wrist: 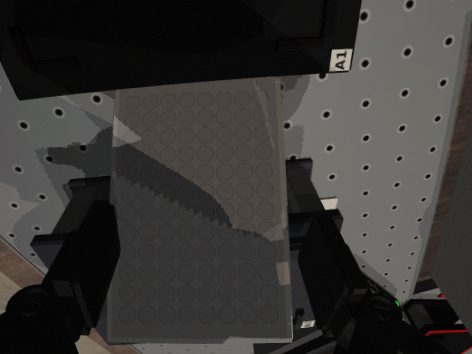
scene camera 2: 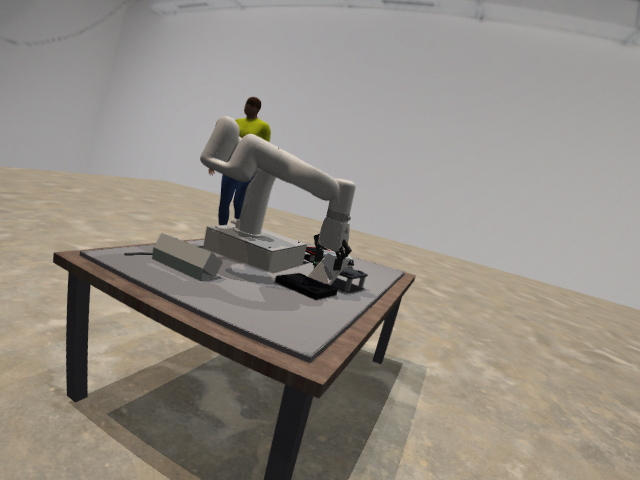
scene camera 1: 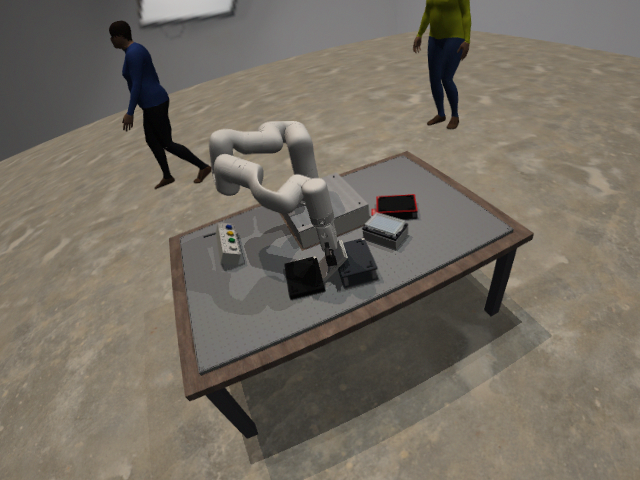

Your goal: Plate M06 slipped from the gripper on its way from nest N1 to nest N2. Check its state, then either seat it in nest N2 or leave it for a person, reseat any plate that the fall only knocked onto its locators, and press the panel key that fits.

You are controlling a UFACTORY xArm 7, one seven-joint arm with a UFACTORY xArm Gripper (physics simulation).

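Where they show: gripper, fingertip midpoint: [wrist: 214, 231] [scene camera 2: 327, 265] [scene camera 1: 332, 255]; arm's base at its link origin: [scene camera 2: 248, 233].
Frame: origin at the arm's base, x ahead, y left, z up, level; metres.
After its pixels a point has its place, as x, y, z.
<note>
A translucent grey well plate [wrist: 199, 168] {0.362, -0.126, -0.036} [scene camera 2: 323, 272] {0.362, -0.126, -0.036} [scene camera 1: 324, 272] {0.377, -0.151, -0.057} leans tilted between a flat black nest [scene camera 1: 304, 278] {0.357, -0.220, -0.060} [scene camera 2: 304, 286] {0.347, -0.268, -0.060} and a raised black nest [scene camera 1: 361, 262] [scene camera 2: 352, 281]. I see no crack on its face in the wrist view. My gripper [scene camera 1: 330, 259] {0.364, -0.106, -0.014} [scene camera 2: 332, 254] {0.364, -0.106, -0.014} [wrist: 214, 231] {0.364, -0.106, -0.014} is open, low over the plate, with one finger on each side of it and nothing gripped. A black block labelled A1 [wrist: 341, 60] {0.283, -0.140, -0.060} fills the top of the wrist view. A third nest holding a pale plate [scene camera 1: 386, 228] {0.367, 0.123, -0.011} stands to the right. The key panel [scene camera 1: 230, 244] {0.072, -0.391, -0.008} [scene camera 2: 185, 257] {0.024, -0.442, -0.035} stands at the table's left.
A red-rimmed black tray [scene camera 1: 396, 204] {0.234, 0.273, -0.042} lies behind the right nest. The arm's grey base box [scene camera 1: 347, 202] {0.135, 0.100, -0.004} [scene camera 2: 256, 245] {0.105, -0.136, -0.008} stands mid-table. A person in blue [scene camera 1: 144, 86] walks at the far left and a person in yellow [scene camera 1: 444, 29] [scene camera 2: 252, 129] stands behind the table.
</note>
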